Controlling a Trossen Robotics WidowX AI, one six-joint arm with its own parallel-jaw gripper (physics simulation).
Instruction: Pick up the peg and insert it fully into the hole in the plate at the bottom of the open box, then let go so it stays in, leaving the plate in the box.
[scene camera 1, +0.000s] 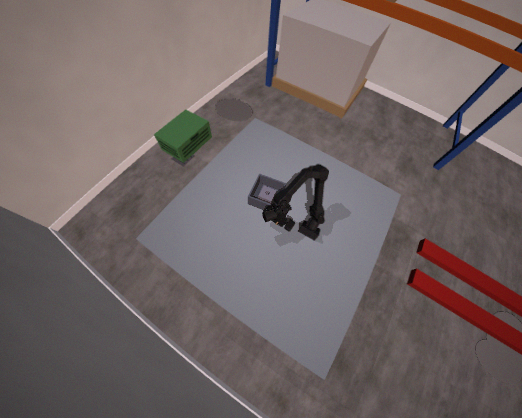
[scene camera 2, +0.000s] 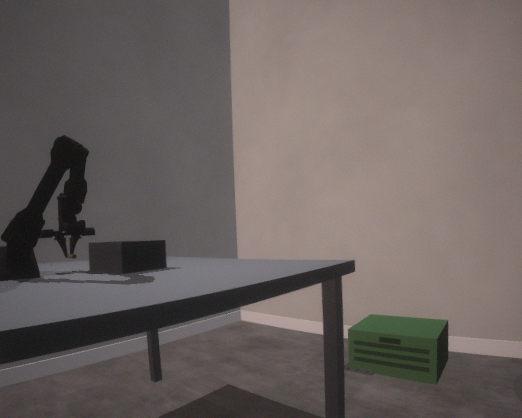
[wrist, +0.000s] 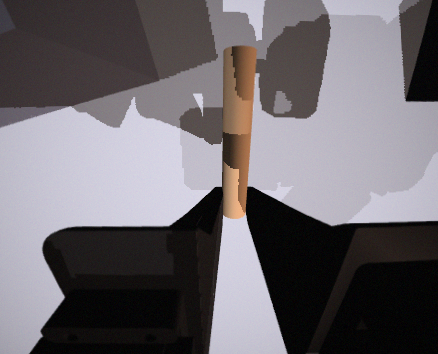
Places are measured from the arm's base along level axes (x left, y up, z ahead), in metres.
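Pixels of known places: gripper, fingertip midpoint: (scene camera 1: 276, 223) (scene camera 2: 68, 257) (wrist: 233, 194); arm's base at its link origin: (scene camera 1: 311, 227) (scene camera 2: 16, 257).
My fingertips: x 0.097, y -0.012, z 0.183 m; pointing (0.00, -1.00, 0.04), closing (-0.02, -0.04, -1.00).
Note:
For each thing: its top centre in the pictures, then the offset to it from my fingertips. Level surfaces: height alone.
- orange cylindrical peg at its top centre: (wrist: 237, 147) (scene camera 2: 71, 254) (scene camera 1: 279, 218) dz +0.000, dx -0.031, dy +0.013 m
- open grey box at its top centre: (scene camera 2: 127, 241) (scene camera 1: 267, 189) dz +0.168, dx -0.134, dy +0.050 m
- pale plate at its top centre: (scene camera 1: 267, 192) dz +0.166, dx -0.135, dy +0.013 m
- grey-blue table top at its surface level: dy -0.048 m
The orange cylindrical peg (scene camera 1: 277, 223) (scene camera 2: 73, 256) (wrist: 237, 110) is held near one end. In the wrist view it extends away from the fingertips, its long axis roughly level. My gripper (scene camera 2: 69, 255) (wrist: 233, 194) is shut on the peg and holds it a little above the table, beside the box and outside it. The open grey box (scene camera 1: 258, 201) (scene camera 2: 143, 256) (wrist: 75, 60) stands on the table; part of it shows at the upper left in the wrist view. The pale plate (scene camera 1: 263, 189) lies at its bottom with a small dark hole; the arm partly hides the box in scene camera 1.
The box walls rise higher than the held peg in scene camera 2. The grey-blue table top (scene camera 1: 230, 260) (scene camera 2: 225, 280) carries the arm's base and the box. On the floor are a green crate (scene camera 1: 183, 131) (scene camera 2: 395, 345), red bars (scene camera 1: 465, 305) and a large pale carton (scene camera 1: 325, 55).

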